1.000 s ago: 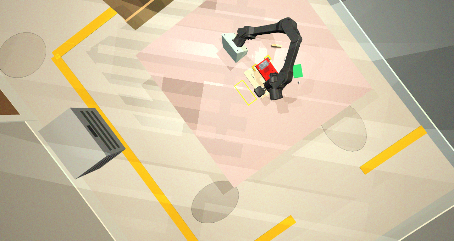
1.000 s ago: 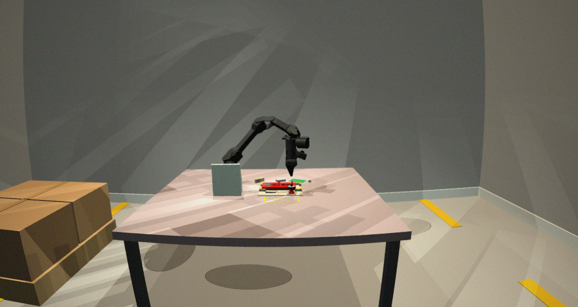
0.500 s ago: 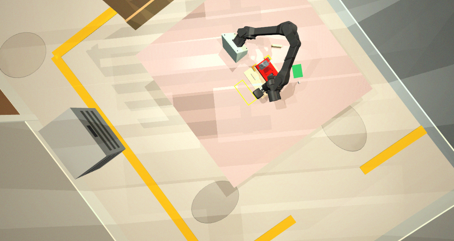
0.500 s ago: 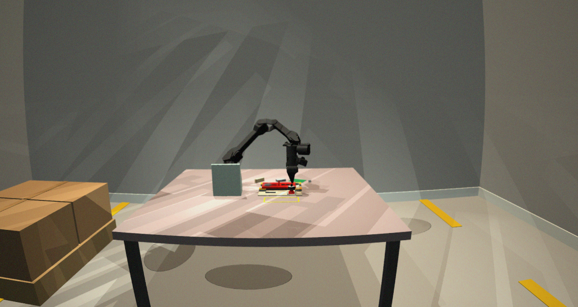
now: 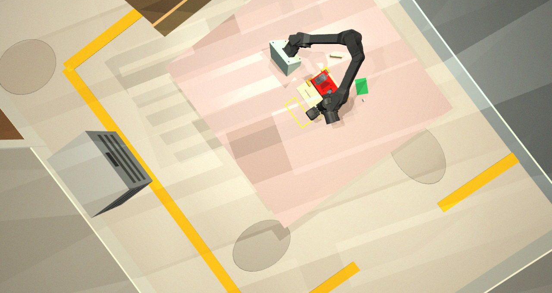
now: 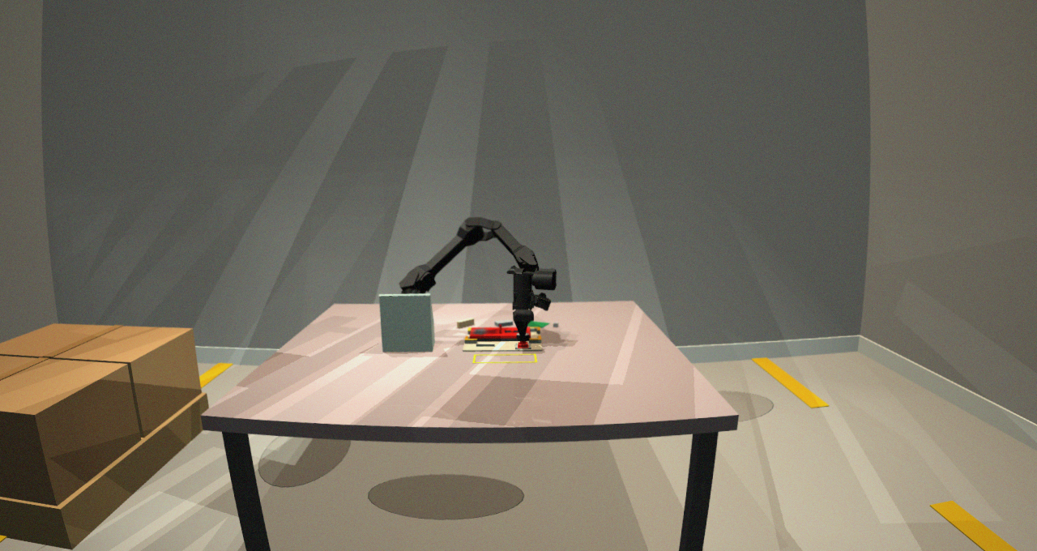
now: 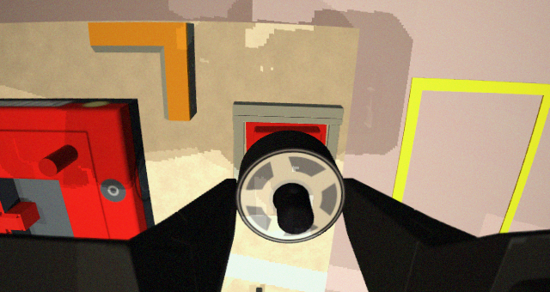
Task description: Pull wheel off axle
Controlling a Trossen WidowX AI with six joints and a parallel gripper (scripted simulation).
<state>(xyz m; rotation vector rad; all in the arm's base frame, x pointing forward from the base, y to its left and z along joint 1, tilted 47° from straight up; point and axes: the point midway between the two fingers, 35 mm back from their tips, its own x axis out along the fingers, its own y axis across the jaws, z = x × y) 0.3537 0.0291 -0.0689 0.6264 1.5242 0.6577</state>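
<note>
My gripper tip is right at the wheel. Round my gripper tip: grey piece 60 mm behind, 300 mm to the left, 30 mm below; then green card 50 mm ahead, 310 mm to the left, 40 mm below; then upright axle right at my gripper tip.
</note>
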